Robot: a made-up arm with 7 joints.
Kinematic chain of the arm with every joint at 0, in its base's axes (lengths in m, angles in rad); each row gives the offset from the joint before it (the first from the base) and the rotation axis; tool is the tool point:
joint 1: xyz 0 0 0.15 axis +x
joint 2: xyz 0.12 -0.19 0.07 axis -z
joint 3: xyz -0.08 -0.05 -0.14 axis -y
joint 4: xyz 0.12 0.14 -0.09 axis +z
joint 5: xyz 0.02 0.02 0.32 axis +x
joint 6: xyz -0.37 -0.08 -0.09 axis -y
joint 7: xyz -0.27 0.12 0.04 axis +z
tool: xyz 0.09 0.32 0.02
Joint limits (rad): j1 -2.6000..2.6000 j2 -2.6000..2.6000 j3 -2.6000..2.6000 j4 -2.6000..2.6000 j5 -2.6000..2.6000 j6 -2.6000..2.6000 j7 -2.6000..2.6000
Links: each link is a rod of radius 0.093 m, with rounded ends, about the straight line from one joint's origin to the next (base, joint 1, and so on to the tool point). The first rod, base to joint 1, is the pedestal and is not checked.
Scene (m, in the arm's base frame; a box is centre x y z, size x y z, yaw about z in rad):
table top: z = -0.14
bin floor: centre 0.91 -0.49 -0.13 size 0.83 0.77 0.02 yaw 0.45
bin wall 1: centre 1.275 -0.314 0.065 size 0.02 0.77 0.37 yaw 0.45
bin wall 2: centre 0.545 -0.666 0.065 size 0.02 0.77 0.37 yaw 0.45
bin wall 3: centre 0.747 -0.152 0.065 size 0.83 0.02 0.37 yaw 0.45
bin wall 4: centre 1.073 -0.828 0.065 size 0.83 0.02 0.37 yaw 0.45
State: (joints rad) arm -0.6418 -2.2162 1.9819 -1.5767 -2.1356 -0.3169 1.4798
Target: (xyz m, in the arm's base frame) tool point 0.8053 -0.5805 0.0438
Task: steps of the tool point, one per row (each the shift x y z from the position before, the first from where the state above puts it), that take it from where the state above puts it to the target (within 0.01 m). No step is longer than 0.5 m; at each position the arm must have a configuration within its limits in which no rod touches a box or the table.
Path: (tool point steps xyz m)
1: 0.0048 -0.1302 -0.2248
2: 0.2314 -0.1752 -0.1282
3: 0.3890 -0.0715 0.0049
4: 0.4196 0.1356 0.0722
5: 0.3155 0.3342 0.0268
6: 0.0000 0.0001 -0.4766

